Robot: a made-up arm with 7 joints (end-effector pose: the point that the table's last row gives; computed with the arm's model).
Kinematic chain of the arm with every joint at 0, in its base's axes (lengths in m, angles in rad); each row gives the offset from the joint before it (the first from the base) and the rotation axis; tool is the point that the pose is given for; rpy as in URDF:
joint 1: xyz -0.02 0 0.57 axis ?
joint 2: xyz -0.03 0 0.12 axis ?
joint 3: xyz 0.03 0 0.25 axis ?
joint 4: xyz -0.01 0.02 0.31 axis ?
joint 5: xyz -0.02 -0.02 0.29 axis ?
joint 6: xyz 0 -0.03 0.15 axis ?
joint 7: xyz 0.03 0 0.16 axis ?
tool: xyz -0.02 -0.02 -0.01 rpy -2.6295 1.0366 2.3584
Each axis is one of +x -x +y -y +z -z.
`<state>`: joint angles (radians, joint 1 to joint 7).
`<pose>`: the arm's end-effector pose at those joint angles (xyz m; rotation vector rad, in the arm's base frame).
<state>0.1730 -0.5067 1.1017 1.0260 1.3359 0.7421 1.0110</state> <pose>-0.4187 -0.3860 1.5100 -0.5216 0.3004 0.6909</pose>
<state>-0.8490 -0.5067 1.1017 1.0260 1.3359 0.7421 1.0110</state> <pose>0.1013 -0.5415 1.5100 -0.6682 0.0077 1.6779</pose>
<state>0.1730 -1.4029 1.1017 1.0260 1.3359 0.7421 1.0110</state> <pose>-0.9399 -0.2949 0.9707 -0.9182 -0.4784 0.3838</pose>
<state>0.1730 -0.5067 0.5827 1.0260 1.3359 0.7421 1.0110</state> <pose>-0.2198 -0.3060 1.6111 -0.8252 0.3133 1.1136</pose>
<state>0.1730 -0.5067 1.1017 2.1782 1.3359 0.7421 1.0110</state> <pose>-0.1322 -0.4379 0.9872 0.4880 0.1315 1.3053</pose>
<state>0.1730 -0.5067 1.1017 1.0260 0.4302 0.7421 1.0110</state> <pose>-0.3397 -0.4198 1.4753 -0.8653 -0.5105 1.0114</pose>
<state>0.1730 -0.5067 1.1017 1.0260 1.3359 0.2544 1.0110</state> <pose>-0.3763 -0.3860 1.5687 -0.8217 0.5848 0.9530</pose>
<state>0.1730 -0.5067 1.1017 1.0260 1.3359 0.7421 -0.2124</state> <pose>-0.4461 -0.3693 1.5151 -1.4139 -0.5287 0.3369</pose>
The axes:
joint 1: -z
joint 2: +y
joint 3: -z
joint 4: +y
joint 5: -z
joint 6: +y
joint 7: -z

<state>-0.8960 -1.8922 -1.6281 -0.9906 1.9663 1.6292 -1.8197</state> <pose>-0.1700 -0.7995 0.6404 -2.1358 0.5797 1.3584</pose>
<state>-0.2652 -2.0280 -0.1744 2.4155 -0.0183 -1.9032 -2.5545</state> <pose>-0.5522 -0.0969 0.9399 -1.3946 0.1042 -0.3459</pose>
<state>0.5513 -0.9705 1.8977 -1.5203 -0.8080 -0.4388 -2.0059</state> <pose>-0.0603 0.7157 1.1811 0.0292 0.8008 -2.6639</pose>
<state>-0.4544 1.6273 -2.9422 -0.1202 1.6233 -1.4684 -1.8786</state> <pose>0.9711 0.2975 0.5055 -0.1356 1.6290 1.6491</pose>
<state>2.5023 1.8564 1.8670 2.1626 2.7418 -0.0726 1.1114</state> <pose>-0.4923 0.2425 0.7084 -2.0755 1.9096 -0.6518</pose>
